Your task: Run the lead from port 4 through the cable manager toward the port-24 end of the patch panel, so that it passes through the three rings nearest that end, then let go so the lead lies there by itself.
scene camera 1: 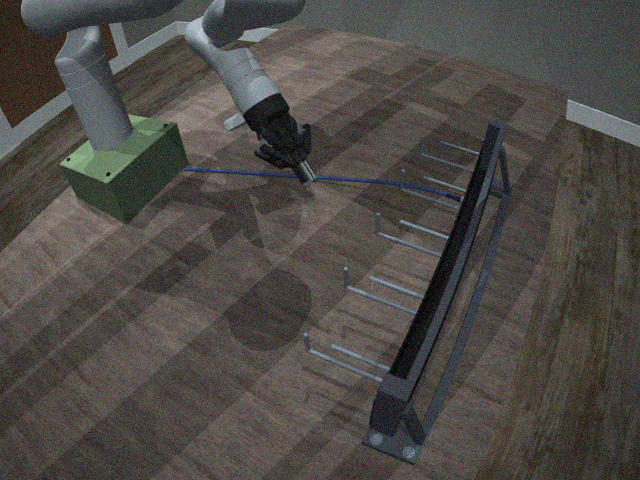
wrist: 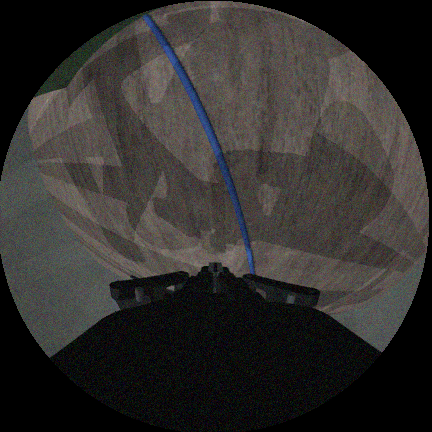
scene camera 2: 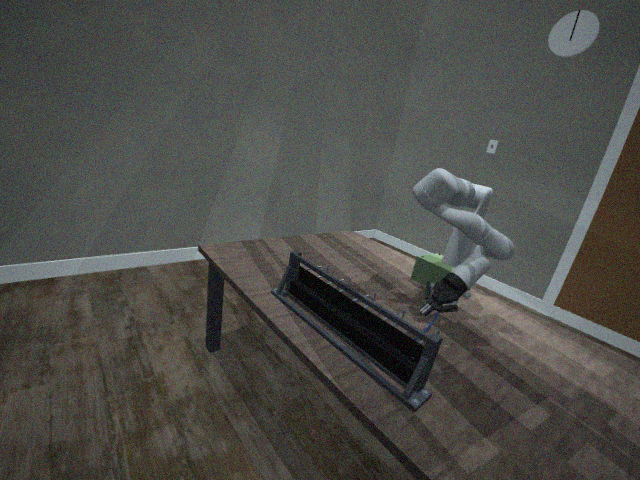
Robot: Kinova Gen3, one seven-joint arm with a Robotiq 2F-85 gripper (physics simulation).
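Observation:
The blue lead [scene camera 1: 371,181] [wrist: 209,132] runs straight and low over the table from the far part of the black patch panel [scene camera 1: 454,258] [scene camera 2: 356,320] toward the green robot base. My gripper [scene camera 1: 306,178] [scene camera 2: 426,310] [wrist: 214,270] is shut at mid-length of the lead, tips down at the table. In the wrist view the lead passes just to the right of the closed fingertips, not between them. Several grey cable-manager rings stick out from the panel; the three nearest the panel's near end [scene camera 1: 343,363] [scene camera 1: 379,299] [scene camera 1: 408,242] hold no lead.
The green robot base [scene camera 1: 124,165] [scene camera 2: 429,269] stands at the table's far left, where the lead's free end reaches. The panel stands on a grey frame with a bolted foot [scene camera 1: 392,444]. The table edge [scene camera 2: 248,299] lies behind the panel.

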